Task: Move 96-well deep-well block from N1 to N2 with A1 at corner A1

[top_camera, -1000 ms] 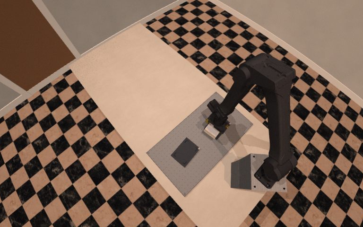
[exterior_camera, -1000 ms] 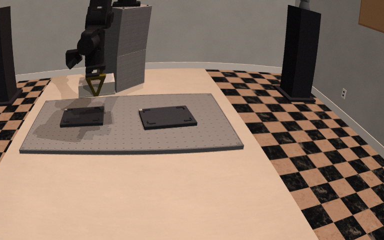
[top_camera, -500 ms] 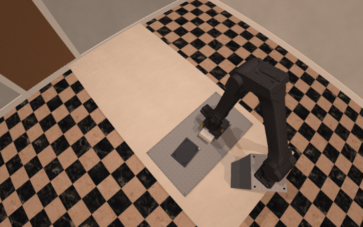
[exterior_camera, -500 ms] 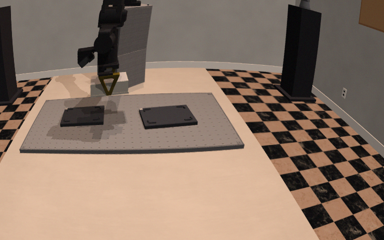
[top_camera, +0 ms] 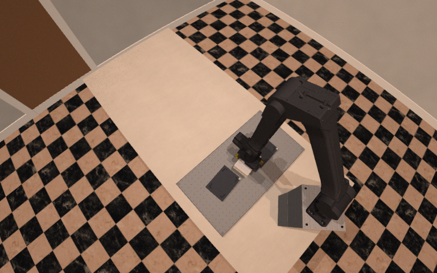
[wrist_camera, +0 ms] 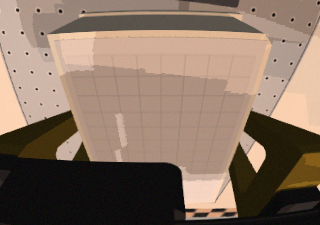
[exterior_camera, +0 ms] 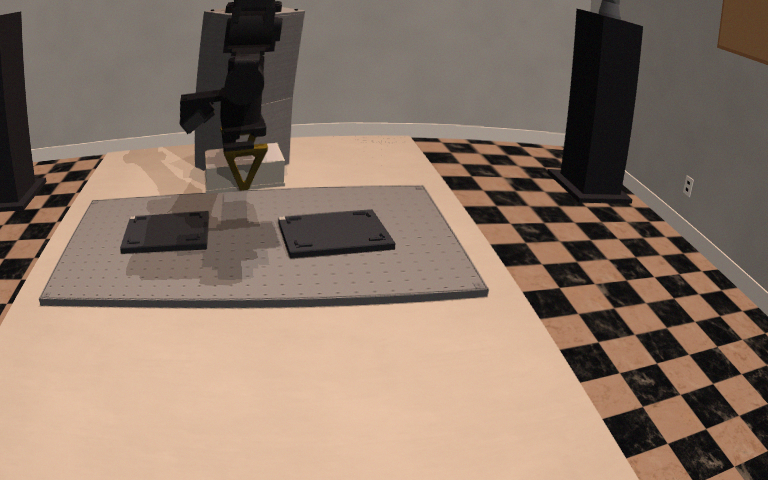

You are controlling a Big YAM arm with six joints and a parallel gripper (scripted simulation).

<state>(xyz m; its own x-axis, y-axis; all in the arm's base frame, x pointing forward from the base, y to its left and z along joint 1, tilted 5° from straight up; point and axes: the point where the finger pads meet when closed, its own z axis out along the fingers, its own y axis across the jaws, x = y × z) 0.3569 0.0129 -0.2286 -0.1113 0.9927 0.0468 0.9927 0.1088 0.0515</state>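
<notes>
My hand is 150 mm to the right of the dark plate nest N2, 100 mm above it and 20 mm short of it. The rest, counted from my hand: white 96-well deep-well block: 10 mm above; then dark plate nest N1: 140 mm to the right, 100 mm below, 10 mm behind.
</notes>
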